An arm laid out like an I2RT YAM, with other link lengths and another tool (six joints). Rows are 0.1 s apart.
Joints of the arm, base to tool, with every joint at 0 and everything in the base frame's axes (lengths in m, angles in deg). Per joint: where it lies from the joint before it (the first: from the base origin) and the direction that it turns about. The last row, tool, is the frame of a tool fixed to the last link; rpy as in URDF.
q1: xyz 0 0 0.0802 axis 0 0 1
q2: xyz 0.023 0.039 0.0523 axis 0 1 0
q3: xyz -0.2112 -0.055 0 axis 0 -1 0
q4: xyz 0.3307 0.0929 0.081 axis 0 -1 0
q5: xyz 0.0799 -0.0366 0.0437 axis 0 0 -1
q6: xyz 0.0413 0 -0.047 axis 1 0 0
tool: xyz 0.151 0.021 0.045 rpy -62.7 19.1 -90
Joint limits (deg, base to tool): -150..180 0..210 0..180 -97..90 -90..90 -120..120
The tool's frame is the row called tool.
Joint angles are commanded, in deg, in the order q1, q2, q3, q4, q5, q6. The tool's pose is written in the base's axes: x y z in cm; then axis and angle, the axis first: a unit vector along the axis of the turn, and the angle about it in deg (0 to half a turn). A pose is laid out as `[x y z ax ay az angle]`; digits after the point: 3 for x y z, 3 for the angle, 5 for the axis.
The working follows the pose.
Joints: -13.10, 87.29, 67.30, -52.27, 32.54, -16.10
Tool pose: [44.294 -13.963 6.969 -0.54818 0.69314 -0.46803 178.562]
Where each joint sits with the arm in this pose, in the base's axes (m; each line is computed from the numbers above, not from the rounded line before):
q1: 0.0000 0.0000 0.0802
q2: 0.0312 0.0328 0.1325
q3: 0.0090 -0.0185 0.3435
q4: 0.3598 -0.0048 0.3065
q5: 0.4157 -0.0554 0.2437
q6: 0.3774 -0.0693 0.1963
the tool: 0.4429 -0.1396 0.0697

